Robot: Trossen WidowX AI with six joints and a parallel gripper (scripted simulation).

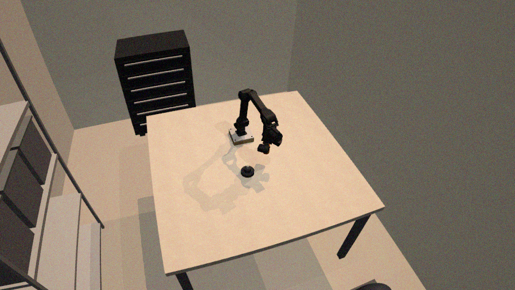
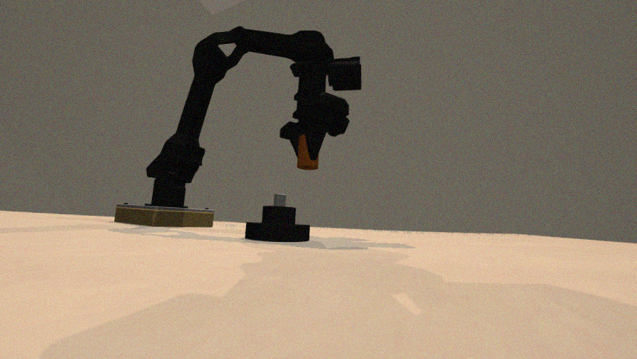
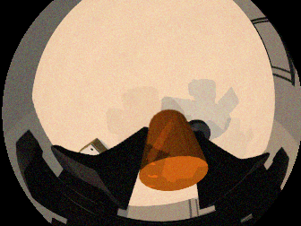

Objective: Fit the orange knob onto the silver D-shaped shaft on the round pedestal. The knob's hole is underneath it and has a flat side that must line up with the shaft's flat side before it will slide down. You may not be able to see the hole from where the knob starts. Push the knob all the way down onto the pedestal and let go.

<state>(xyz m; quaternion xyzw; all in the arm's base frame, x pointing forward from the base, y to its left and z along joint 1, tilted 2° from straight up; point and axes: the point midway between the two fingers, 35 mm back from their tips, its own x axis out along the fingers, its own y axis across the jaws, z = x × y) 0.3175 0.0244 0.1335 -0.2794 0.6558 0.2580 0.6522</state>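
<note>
Now: gripper tip 12 cm to the left of the black round pedestal and 11 cm above it. Also, from my gripper tip: orange knob (3 cm above).
</note>
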